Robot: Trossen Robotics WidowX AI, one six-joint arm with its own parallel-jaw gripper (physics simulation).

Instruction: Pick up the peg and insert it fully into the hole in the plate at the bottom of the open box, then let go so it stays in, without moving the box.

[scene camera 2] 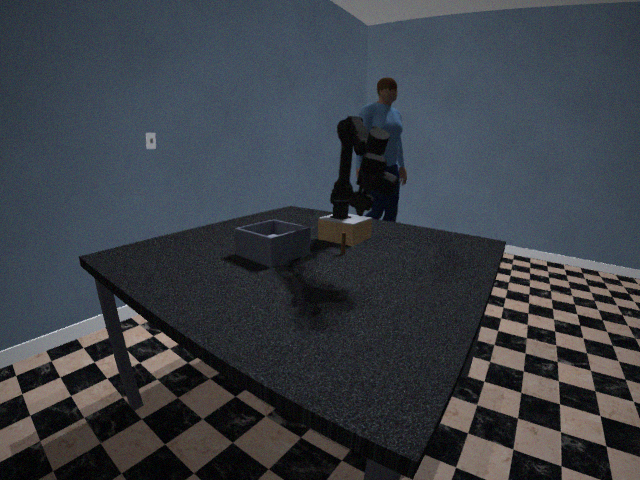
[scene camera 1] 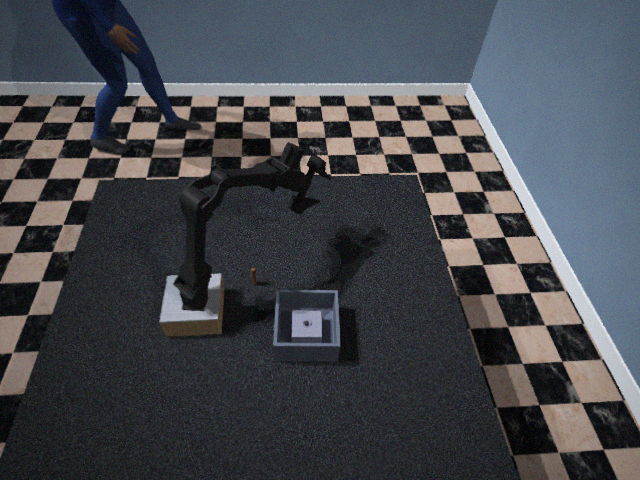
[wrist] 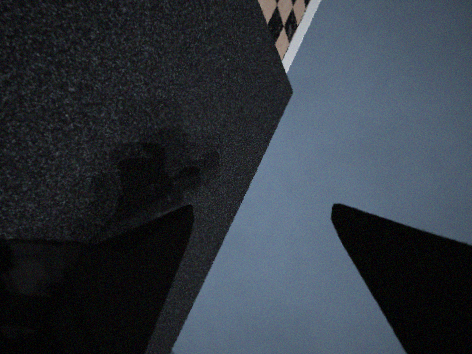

Path:
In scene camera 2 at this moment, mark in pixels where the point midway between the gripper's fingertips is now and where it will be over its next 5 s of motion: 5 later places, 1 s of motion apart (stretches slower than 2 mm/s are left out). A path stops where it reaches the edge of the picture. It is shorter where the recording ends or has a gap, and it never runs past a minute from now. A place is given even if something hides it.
My gripper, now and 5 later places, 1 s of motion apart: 363, 205; 363, 205; 363, 205; 362, 201; 355, 195; 355, 196

